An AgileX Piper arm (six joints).
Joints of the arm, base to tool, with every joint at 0 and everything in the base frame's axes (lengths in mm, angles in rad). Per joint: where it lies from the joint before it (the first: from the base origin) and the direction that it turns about. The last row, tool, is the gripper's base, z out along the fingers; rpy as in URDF.
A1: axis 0 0 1 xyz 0.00 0.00 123.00
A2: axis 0 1 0 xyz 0.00 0.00 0.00
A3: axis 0 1 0 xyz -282.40 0.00 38.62
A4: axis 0.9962 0 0.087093 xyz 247.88 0.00 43.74
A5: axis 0 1 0 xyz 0.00 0.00 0.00
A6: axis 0.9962 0 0.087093 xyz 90.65 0.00 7.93
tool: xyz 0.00 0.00 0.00 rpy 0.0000 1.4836 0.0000
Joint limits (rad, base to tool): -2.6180..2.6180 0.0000..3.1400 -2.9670..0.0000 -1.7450..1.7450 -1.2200..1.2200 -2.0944..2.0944
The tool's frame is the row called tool.
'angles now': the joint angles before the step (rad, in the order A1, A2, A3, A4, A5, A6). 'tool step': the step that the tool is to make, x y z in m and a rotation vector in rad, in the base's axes. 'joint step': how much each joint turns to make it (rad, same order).
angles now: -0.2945 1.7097 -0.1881 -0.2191 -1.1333 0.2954
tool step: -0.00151 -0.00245 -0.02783 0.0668 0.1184 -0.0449
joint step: 0.0000 0.1283 -0.0010 0.0343 0.0000 0.0295
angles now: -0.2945 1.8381 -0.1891 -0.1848 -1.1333 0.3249
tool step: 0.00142 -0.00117 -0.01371 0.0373 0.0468 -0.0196
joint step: -0.0001 0.0709 -0.0125 0.0090 -0.0067 0.0238
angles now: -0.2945 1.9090 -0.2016 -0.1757 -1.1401 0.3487
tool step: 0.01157 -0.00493 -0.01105 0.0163 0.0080 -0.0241
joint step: -0.0001 0.0726 -0.0513 0.0173 -0.0112 0.0143
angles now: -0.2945 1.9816 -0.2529 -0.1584 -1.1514 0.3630
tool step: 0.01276 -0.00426 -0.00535 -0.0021 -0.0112 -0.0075
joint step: 0.0010 0.0413 -0.0530 0.0076 0.0001 0.0020
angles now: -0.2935 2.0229 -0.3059 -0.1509 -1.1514 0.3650
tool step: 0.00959 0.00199 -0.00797 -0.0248 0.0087 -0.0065
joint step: 0.0362 0.0460 -0.0379 0.0550 -0.0036 -0.0264
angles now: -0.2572 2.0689 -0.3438 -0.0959 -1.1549 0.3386
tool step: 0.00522 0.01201 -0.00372 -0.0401 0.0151 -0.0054
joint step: 0.0860 0.0179 -0.0128 0.1101 0.0026 -0.0392
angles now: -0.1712 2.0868 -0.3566 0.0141 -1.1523 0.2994
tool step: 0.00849 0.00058 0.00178 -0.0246 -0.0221 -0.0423
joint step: 0.0342 0.0033 -0.0299 0.0848 0.0000 -0.0180
